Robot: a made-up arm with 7 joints. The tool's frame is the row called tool.
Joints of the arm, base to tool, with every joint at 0 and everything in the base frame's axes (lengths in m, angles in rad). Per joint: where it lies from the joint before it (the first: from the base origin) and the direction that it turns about. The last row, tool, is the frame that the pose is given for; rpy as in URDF.
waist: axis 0 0 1 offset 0.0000 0.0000 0.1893
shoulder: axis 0 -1 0 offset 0.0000 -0.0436 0.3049
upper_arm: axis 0 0 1 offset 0.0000 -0.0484 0.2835
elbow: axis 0 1 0 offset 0.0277 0.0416 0.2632
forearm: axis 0 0 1 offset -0.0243 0.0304 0.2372
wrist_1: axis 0 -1 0 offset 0.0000 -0.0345 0.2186
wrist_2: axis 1 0 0 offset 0.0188 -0.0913 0.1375
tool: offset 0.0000 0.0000 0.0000 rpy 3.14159 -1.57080 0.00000
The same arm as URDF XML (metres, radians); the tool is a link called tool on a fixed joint. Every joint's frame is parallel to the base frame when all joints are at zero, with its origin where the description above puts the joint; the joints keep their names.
<robot name="arm">
<link name="base_link"/>
<link name="link1"/>
<link name="link2"/>
<link name="link3"/>
<link name="link4"/>
<link name="link5"/>
<link name="link6"/>
<link name="link7"/>
<link name="tool"/>
<joint name="waist" type="continuous"><parent link="base_link"/><child link="link1"/><origin xyz="0 0 0.1893"/><axis xyz="0 0 1"/></joint>
<joint name="shoulder" type="continuous"><parent link="link1"/><child link="link2"/><origin xyz="0 -0.0436 0.3049"/><axis xyz="0 -1 0"/></joint>
<joint name="upper_arm" type="continuous"><parent link="link2"/><child link="link3"/><origin xyz="0 -0.0484 0.2835"/><axis xyz="0 0 1"/></joint>
<joint name="elbow" type="continuous"><parent link="link3"/><child link="link4"/><origin xyz="0.0277 0.0416 0.2632"/><axis xyz="0 1 0"/></joint>
<joint name="forearm" type="continuous"><parent link="link4"/><child link="link5"/><origin xyz="-0.0243 0.0304 0.2372"/><axis xyz="0 0 1"/></joint>
<joint name="wrist_1" type="continuous"><parent link="link5"/><child link="link6"/><origin xyz="0 -0.0345 0.2186"/><axis xyz="0 -1 0"/></joint>
<joint name="wrist_2" type="continuous"><parent link="link6"/><child link="link7"/><origin xyz="0.0188 -0.0913 0.1375"/><axis xyz="1 0 0"/></joint>
<joint name="tool_fixed" type="fixed"><parent link="link7"/><child link="tool"/><origin xyz="0 0 0" rpy="3.1416 -1.5708 0"/></joint>
</robot>

